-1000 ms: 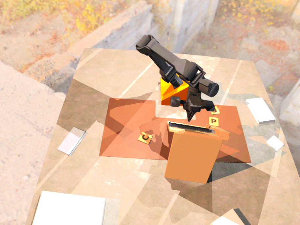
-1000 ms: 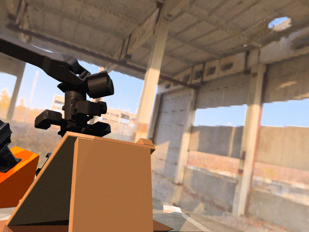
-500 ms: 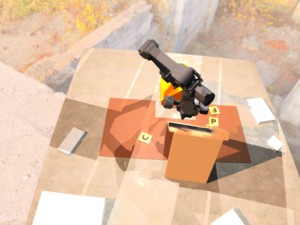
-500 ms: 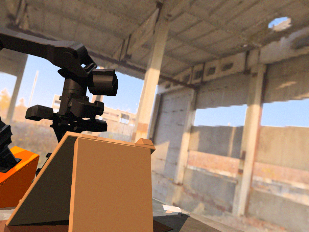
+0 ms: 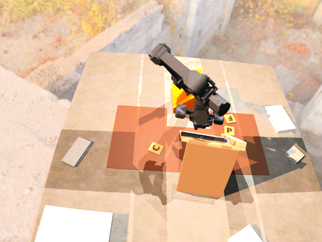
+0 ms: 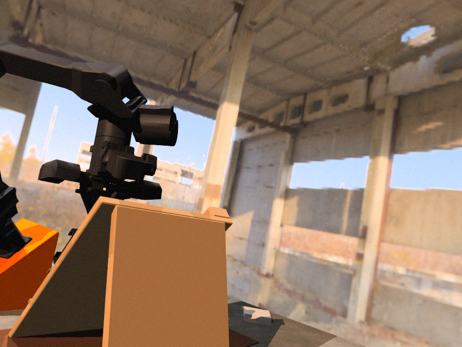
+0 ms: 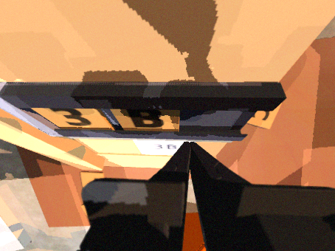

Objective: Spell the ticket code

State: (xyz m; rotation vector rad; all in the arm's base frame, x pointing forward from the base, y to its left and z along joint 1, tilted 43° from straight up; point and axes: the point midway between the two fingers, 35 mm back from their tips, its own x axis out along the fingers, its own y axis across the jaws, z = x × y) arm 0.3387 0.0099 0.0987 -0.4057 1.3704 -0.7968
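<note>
My gripper tip is 9 cm above the white ticket, 3 cm to the right of it and 3 cm past it. Round my gripper tip: orange mat 20 cm below, 13 cm behind, 3 cm to the left; then grey slab 52 cm to the right, 20 cm below, 6 cm behind.
</note>
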